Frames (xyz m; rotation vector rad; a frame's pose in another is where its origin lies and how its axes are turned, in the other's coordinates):
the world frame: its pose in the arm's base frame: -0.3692 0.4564 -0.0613 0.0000 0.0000 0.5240
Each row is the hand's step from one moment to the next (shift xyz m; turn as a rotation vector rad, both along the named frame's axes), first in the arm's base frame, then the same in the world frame.
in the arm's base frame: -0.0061 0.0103 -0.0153 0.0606 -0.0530 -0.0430
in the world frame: -0.0001 0.0120 -0.0153 0.0260 -0.0762 -0.0430
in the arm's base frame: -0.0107 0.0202 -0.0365 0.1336 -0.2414 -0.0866
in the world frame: 0.0008 0.0228 -0.0365 -0.0051 -0.2759 -0.0866
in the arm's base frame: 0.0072 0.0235 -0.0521 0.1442 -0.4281 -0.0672
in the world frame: 0.0180 0.0167 -0.0521 -0.0893 -0.4428 -0.0672
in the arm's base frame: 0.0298 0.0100 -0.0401 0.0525 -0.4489 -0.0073
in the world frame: 0.0308 -0.0063 -0.0401 -0.1792 -0.4149 -0.0073
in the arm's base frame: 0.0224 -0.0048 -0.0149 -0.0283 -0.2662 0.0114
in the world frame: 0.0170 -0.0154 -0.0149 -0.1577 -0.2163 0.0114
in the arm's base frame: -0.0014 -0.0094 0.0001 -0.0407 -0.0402 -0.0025
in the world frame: -0.0059 -0.0074 0.0001 -0.0554 -0.0144 -0.0025
